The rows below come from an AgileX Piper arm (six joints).
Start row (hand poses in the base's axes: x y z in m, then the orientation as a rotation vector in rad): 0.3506 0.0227 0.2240 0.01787 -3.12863 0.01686
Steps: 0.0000 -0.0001 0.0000 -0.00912 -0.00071 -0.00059; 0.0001 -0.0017 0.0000 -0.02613 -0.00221 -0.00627; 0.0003 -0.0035 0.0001 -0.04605 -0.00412 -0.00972; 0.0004 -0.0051 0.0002 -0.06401 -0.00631 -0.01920; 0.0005 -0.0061 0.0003 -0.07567 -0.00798 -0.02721; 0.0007 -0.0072 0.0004 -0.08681 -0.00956 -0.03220; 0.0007 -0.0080 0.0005 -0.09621 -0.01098 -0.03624; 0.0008 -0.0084 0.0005 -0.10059 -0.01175 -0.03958; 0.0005 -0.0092 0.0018 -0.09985 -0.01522 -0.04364; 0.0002 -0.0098 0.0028 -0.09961 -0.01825 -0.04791; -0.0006 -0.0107 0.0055 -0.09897 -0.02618 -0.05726; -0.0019 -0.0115 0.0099 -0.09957 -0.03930 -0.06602; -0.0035 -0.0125 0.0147 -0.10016 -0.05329 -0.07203; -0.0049 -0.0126 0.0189 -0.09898 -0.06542 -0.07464
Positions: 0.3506 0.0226 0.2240 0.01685 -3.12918 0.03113; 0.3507 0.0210 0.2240 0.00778 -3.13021 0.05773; 0.3509 0.0192 0.2241 0.00217 -3.13127 0.08893; 0.3510 0.0176 0.2242 -0.01289 -3.13236 0.11704; 0.3511 0.0166 0.2243 -0.02559 -3.13311 0.13530; 0.3513 0.0155 0.2244 -0.03355 -3.13373 0.15278; 0.3513 0.0147 0.2245 -0.04001 -3.13424 0.16755; 0.3514 0.0143 0.2245 -0.04531 -3.13453 0.17443; 0.3511 0.0135 0.2258 0.05171 3.13482 -0.17327; 0.3508 0.0129 0.2268 0.05837 3.13172 -0.17271; 0.3500 0.0120 0.2295 0.07291 3.12361 -0.17124; 0.3487 0.0112 0.2339 0.08636 3.11016 -0.17148; 0.3471 0.0102 0.2387 0.09542 3.09591 -0.17170; 0.3457 0.0101 0.2429 0.09917 3.08379 -0.16929
